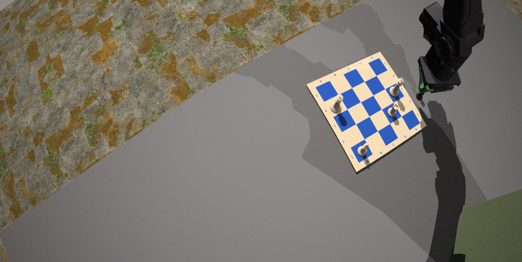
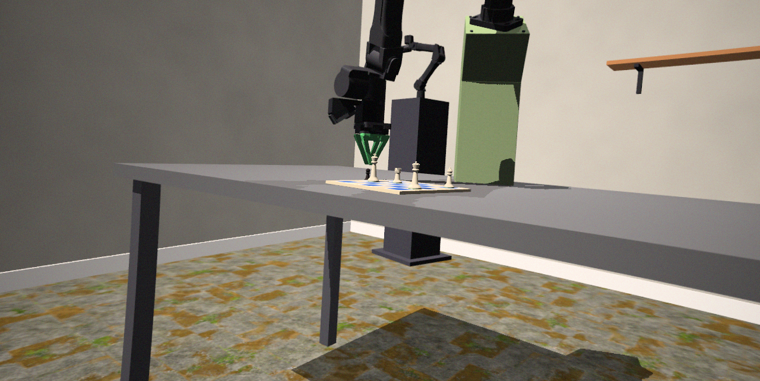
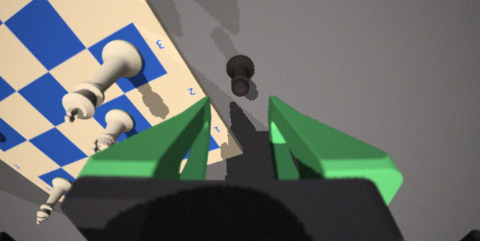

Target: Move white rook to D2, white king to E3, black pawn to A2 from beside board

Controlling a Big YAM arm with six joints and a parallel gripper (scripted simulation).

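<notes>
The black pawn is 40 mm below my hand. From my hand the other things lie so: board (140 mm to the left, 50 mm below, 30 mm ahead); then white pawn (210 mm to the left, 50 mm behind, 20 mm below); then white king (70 mm to the left, 40 mm ahead, 10 mm below).
</notes>
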